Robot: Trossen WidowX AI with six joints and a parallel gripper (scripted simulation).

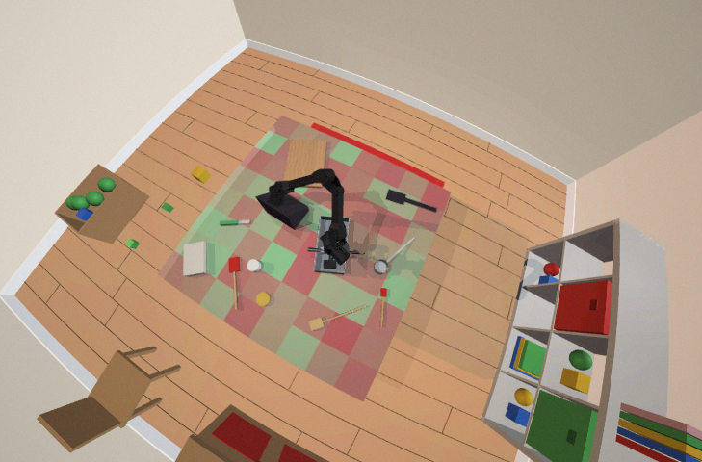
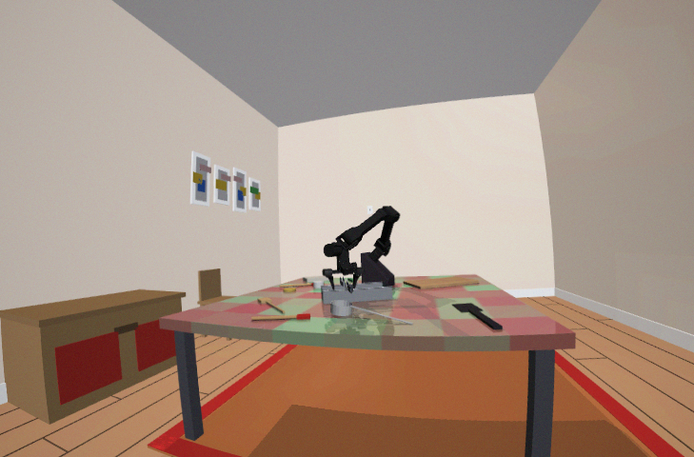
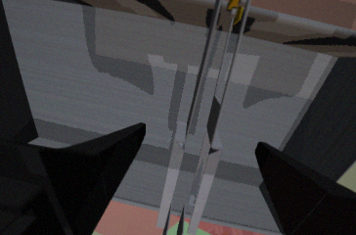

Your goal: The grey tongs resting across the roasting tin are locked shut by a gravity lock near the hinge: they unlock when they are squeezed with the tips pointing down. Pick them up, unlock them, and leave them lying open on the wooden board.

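Now: gripper tip 2 cm past the grey roasting tin, 5 cm to the right of it and 1 cm above it. The rest, counted from my gripper tip: green-handled knife (58 cm behind, 6 cm to the right, 3 cm below); yellow-dark lock piece (7 cm ahead, 3 cm to the left, 3 cm above); black spatula (28 cm ahead, 50 cm to the left, 4 cm below).
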